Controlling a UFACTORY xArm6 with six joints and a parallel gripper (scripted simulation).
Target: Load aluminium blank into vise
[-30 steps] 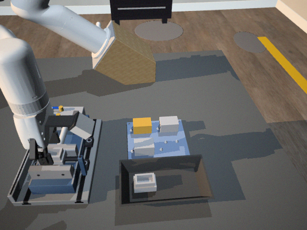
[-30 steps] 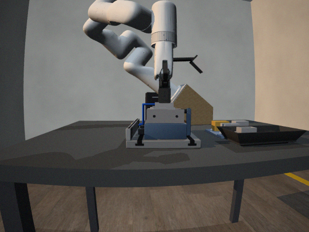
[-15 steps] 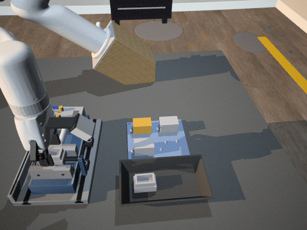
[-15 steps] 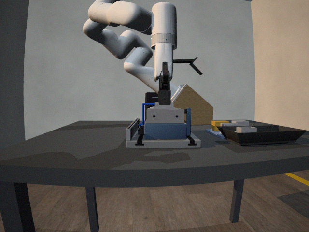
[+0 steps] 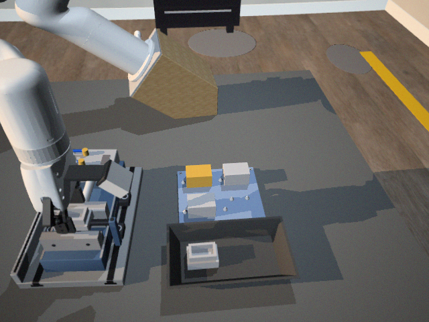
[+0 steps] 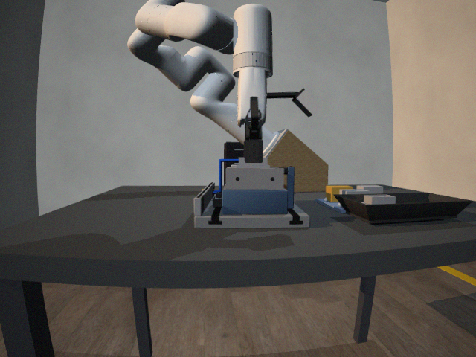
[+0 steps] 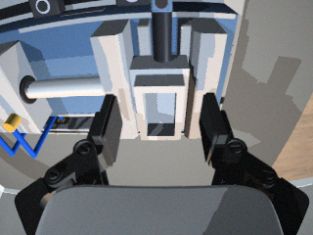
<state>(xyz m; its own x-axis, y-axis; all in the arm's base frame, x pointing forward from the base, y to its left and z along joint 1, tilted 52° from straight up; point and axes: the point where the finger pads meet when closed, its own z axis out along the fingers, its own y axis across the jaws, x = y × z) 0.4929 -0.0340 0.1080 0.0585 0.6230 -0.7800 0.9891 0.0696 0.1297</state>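
The fixed jaw lies 4 cm below my hand and 3 cm ahead of it. Round my hand: cylinder block: 16 cm behind, 4 cm below, 1 cm to the left; work stop rod: 5 cm to the left, 3 cm below, 1 cm ahead; cylinder rod: 9 cm behind, 4 cm below, 1 cm to the left.
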